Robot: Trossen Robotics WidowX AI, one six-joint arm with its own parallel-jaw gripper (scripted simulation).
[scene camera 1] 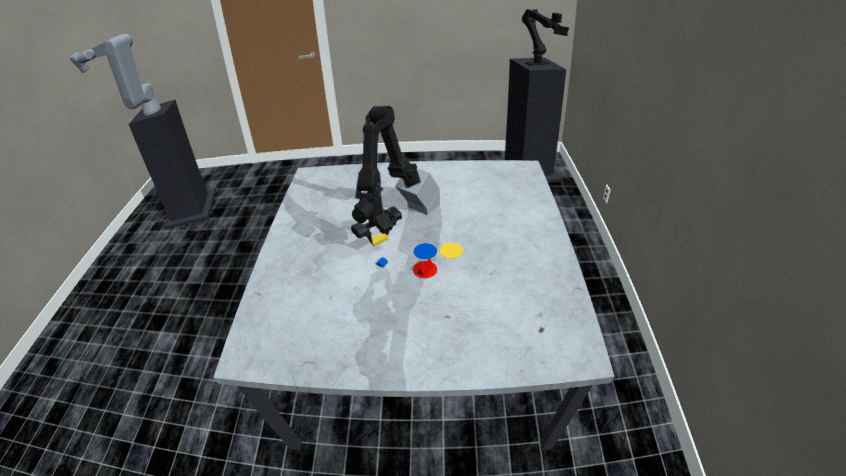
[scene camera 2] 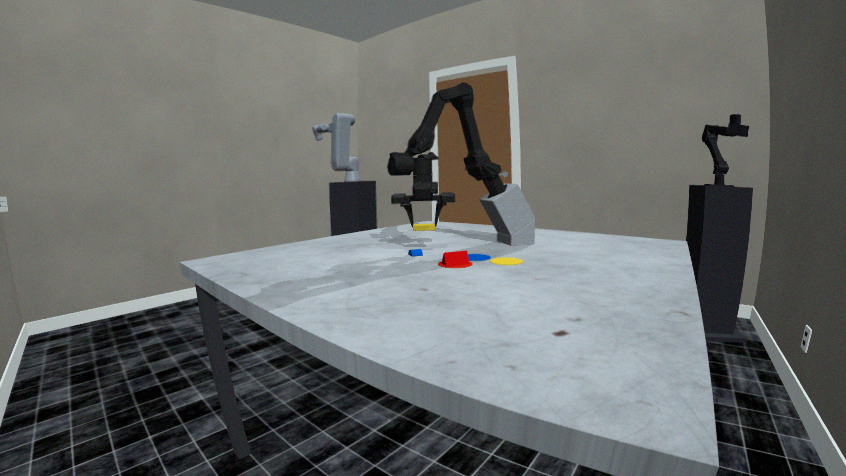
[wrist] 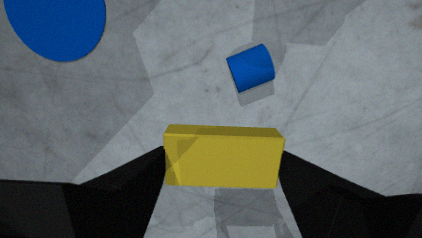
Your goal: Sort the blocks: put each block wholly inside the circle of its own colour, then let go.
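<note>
From my wrist I can see a blue block (wrist: 252,67) and a yellow block (wrist: 196,155), and my gripper (wrist: 222,155) is there with them. Scene camera 1 has my gripper (scene camera 1: 379,239) too, and scene camera 2 gives me the gripper (scene camera 2: 424,226) as well.
</note>
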